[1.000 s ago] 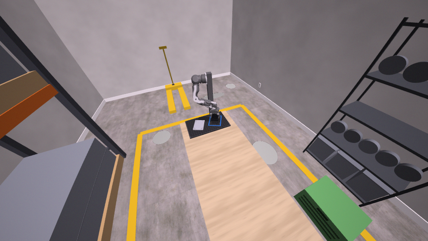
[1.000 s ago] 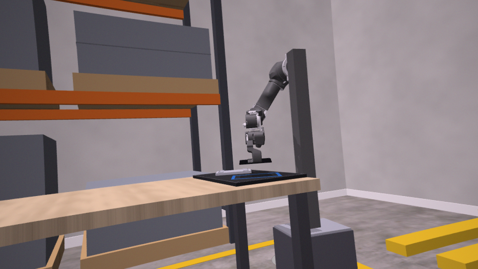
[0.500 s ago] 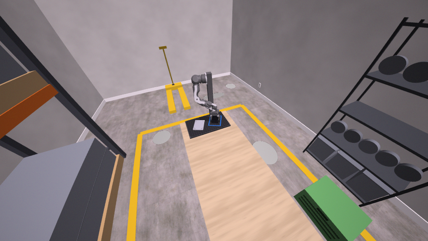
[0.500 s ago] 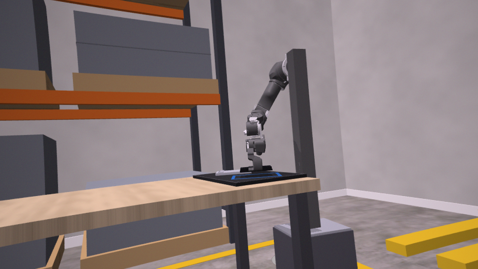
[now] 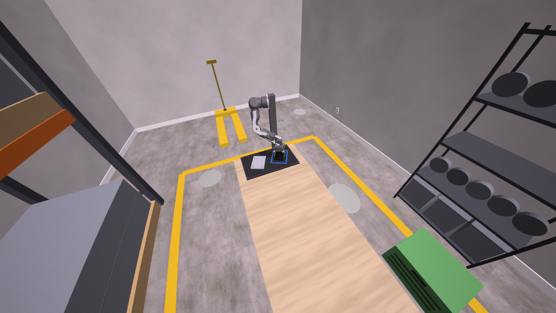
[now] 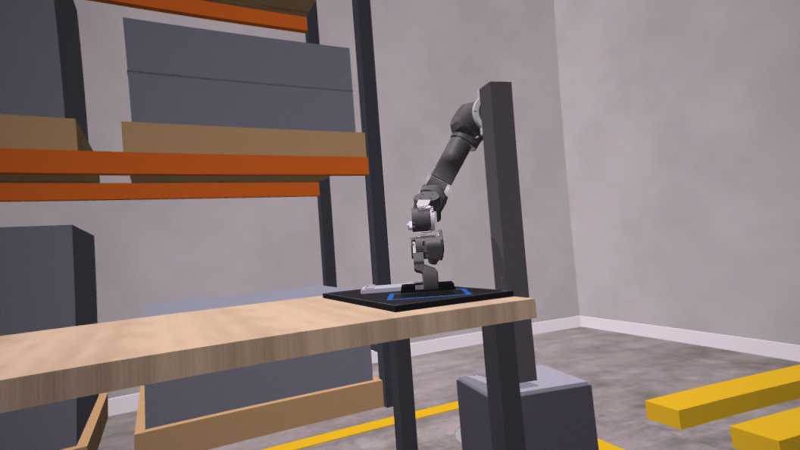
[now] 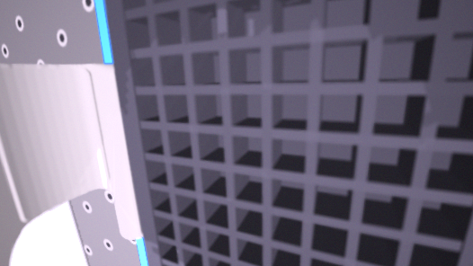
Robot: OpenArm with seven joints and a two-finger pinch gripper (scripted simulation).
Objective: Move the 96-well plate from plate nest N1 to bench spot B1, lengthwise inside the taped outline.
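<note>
The 96-well plate lies right at my hand. Also, from my hand: plate nest N1 (210 mm to the right, 30 mm ahead, 10 mm below).
</note>
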